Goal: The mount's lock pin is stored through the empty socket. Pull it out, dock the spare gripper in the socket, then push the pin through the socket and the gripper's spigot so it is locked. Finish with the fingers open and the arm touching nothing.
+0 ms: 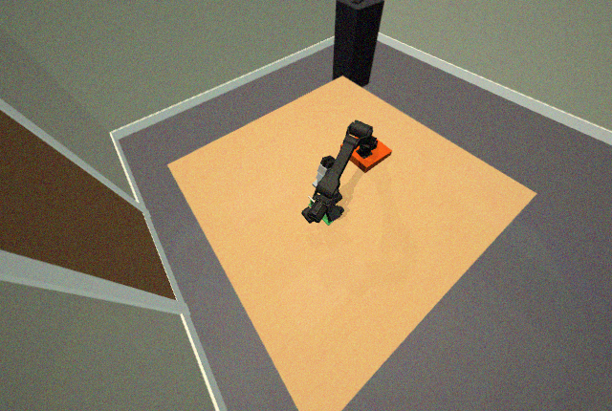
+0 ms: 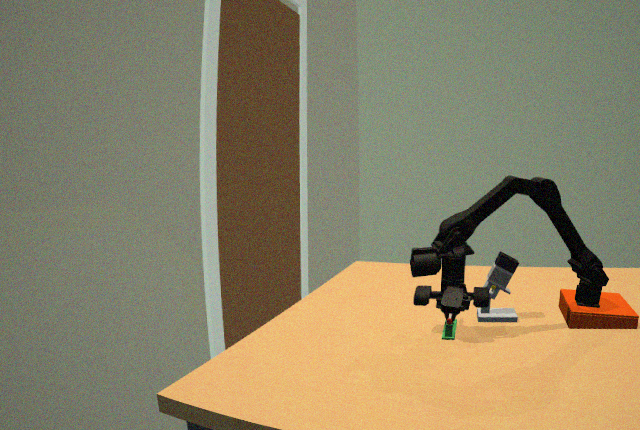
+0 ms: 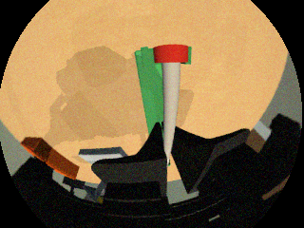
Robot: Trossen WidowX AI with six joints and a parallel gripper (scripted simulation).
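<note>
The green bracket lies 10 mm to the left of my gripper tip and 10 mm above it. The rest, counted from my gripper tip: spare gripper (120 mm behind, 110 mm to the right, 110 mm above); then grey mount (110 mm to the right, 110 mm behind, 40 mm above).
</note>
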